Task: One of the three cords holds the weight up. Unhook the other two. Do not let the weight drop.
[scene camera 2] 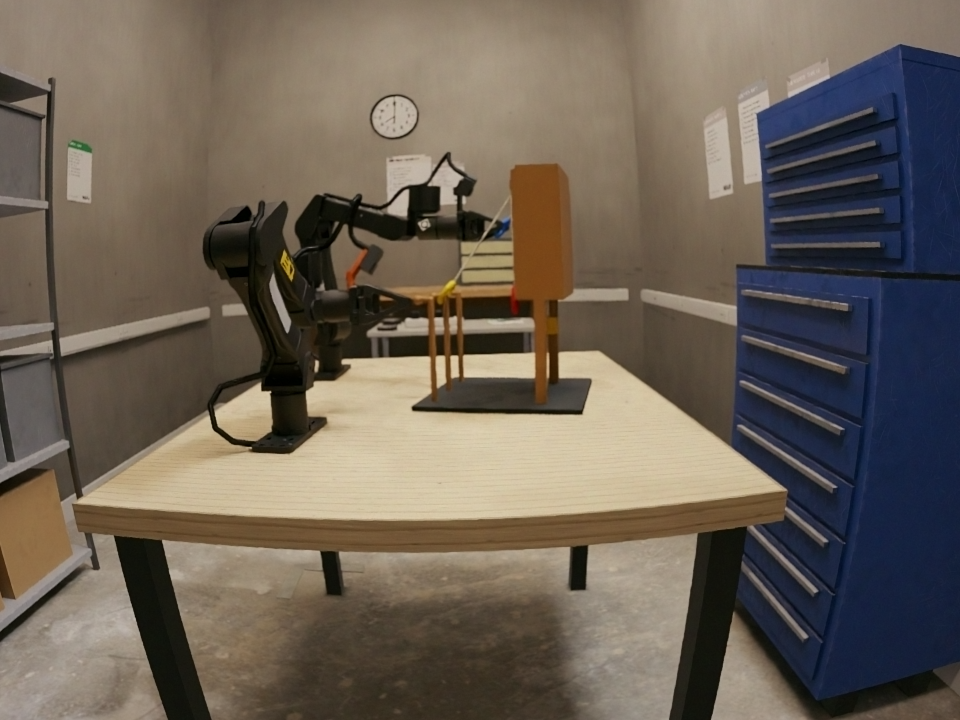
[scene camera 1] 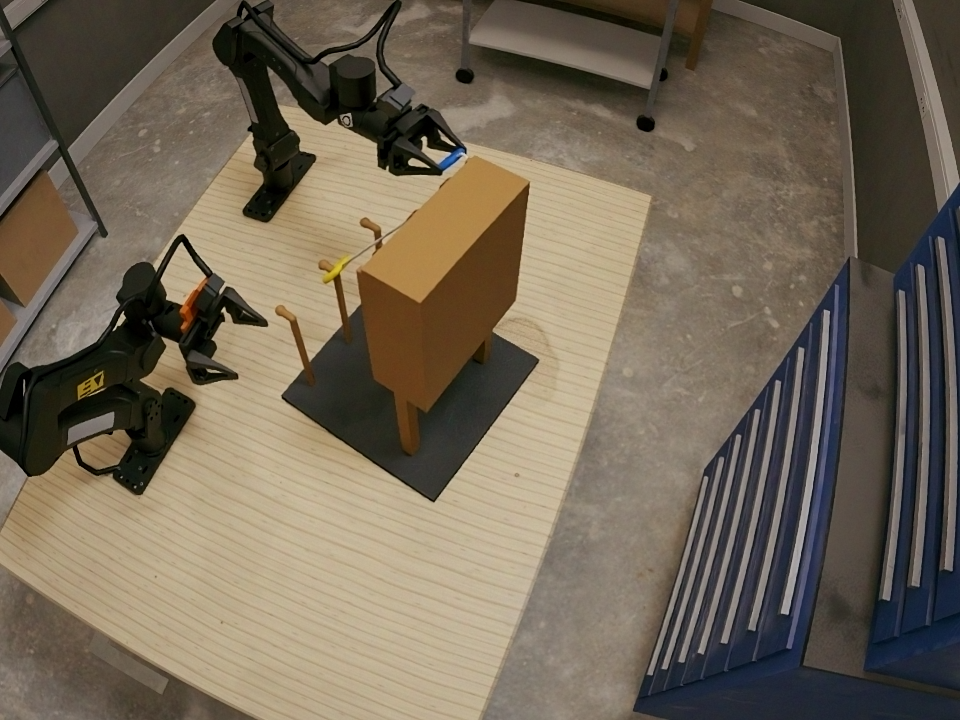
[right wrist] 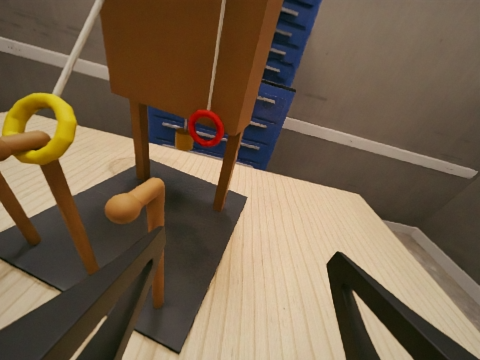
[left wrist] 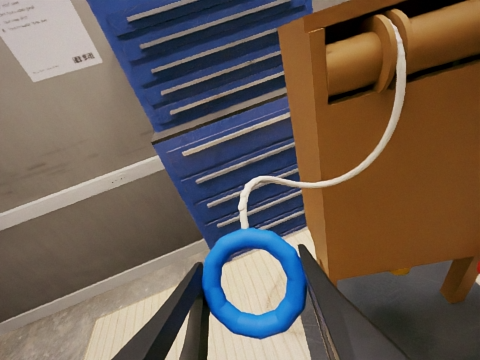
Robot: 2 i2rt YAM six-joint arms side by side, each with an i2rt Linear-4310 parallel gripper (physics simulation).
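Frame: origin at the left arm's base, x ahead, y left, z up, level; millimetres.
Where they show: left gripper, fingertip midpoint: (scene camera 2: 506, 226) (scene camera 1: 454, 162) (left wrist: 250, 260); right gripper, fingertip midpoint: (scene camera 2: 409, 302) (scene camera 1: 252, 349) (right wrist: 251, 245); left arm's base, origin of the base link: (scene camera 2: 331, 374) (scene camera 1: 280, 185); right arm's base, origin of the base link: (scene camera 2: 292, 436) (scene camera 1: 154, 441).
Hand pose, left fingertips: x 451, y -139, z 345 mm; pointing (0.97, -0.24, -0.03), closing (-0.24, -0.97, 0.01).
Things, the pixels of their top centre, and the offset from my left fingertips. "*": a spot on its surface instead. Level surfaces: height alone.
- blue ring, middle of its top: (left wrist: 240, 254) (scene camera 1: 448, 150) (scene camera 2: 501, 218) dx -9, dy +2, dz +19 mm
- yellow ring, middle of its top: (right wrist: 26, 95) (scene camera 1: 334, 260) (scene camera 2: 446, 281) dx -126, dy -145, dz -115 mm
- red ring, middle of its top: (right wrist: 208, 109) (scene camera 2: 514, 284) dx +6, dy -238, dz -123 mm
- weight, middle of its top: (scene camera 2: 549, 316) (right wrist: 185, 131) dx +73, dy -186, dz -188 mm
- bare outer peg, surface spot: (right wrist: 124, 208) (scene camera 1: 275, 309) * dx -177, dy -241, dz -139 mm
- bare peg, middle of its top: (scene camera 1: 370, 223) dx -120, dy -44, dz -139 mm
- dark base plate, surface spot: (scene camera 1: 449, 465) * dx +115, dy -285, dz -335 mm
- wooden table, its level: dz -345 mm
My left gripper (scene camera 1: 452, 161) (left wrist: 250, 260) is shut on the blue ring (scene camera 2: 504, 227) (left wrist: 212, 280), beside the upper part of the brown box (scene camera 1: 399, 333) (left wrist: 390, 210). Its white cord (left wrist: 400, 85) curves slack from the roller. The yellow ring (scene camera 1: 335, 270) (scene camera 2: 446, 291) (right wrist: 67, 125) is on the middle peg, its cord taut up to the box. The red ring (scene camera 2: 514, 299) (right wrist: 220, 131) hangs off its peg, low against the box. The weight (scene camera 2: 552, 325) (right wrist: 184, 139) hangs under the box. My right gripper (scene camera 1: 250, 350) (right wrist: 251, 245) is open and empty, near the bare outer peg (scene camera 1: 285, 312) (right wrist: 124, 208).
Another bare peg (scene camera 1: 369, 223) stands beyond the yellow ring's peg. Pegs and box legs stand on a dark base plate (scene camera 1: 449, 465) on the wooden table (scene camera 1: 348, 581). Blue drawer cabinets (scene camera 1: 821, 480) (scene camera 2: 899, 465) stand on the floor at the right of both scene views.
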